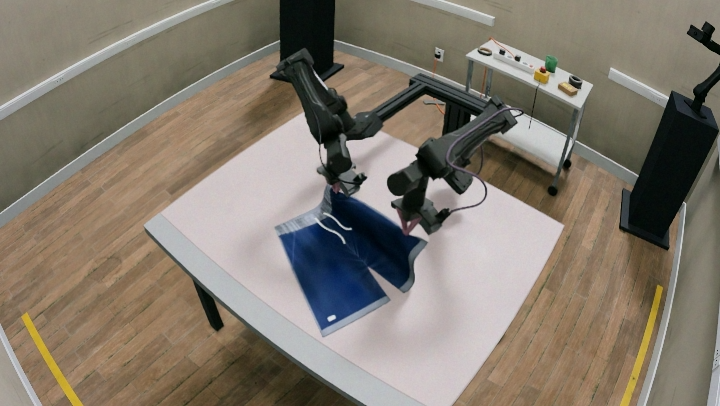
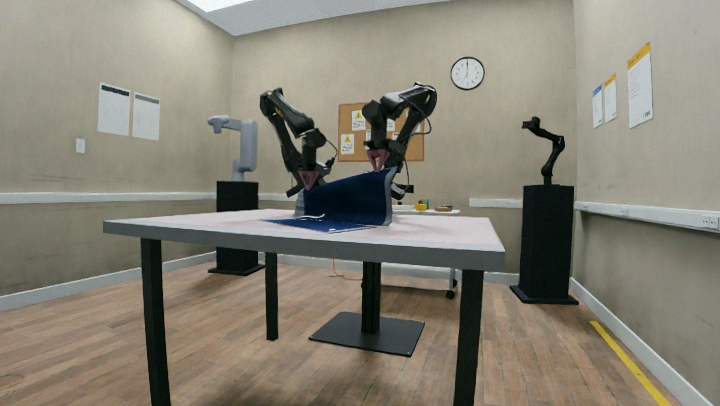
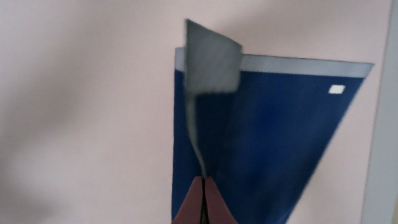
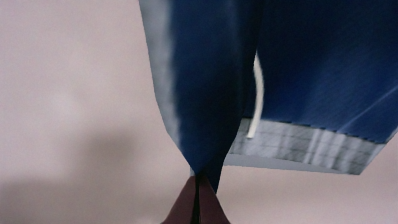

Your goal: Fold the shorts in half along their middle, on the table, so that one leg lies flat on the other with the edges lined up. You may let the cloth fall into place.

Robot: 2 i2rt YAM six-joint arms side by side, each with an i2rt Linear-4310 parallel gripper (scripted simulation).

Path:
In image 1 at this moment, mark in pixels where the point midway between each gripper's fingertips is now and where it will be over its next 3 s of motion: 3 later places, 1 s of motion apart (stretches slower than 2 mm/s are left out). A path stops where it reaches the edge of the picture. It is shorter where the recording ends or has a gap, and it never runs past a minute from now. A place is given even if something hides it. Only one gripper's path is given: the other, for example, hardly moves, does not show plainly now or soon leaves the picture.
My left gripper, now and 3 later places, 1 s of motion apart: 405,234; 390,243; 366,271; 348,291

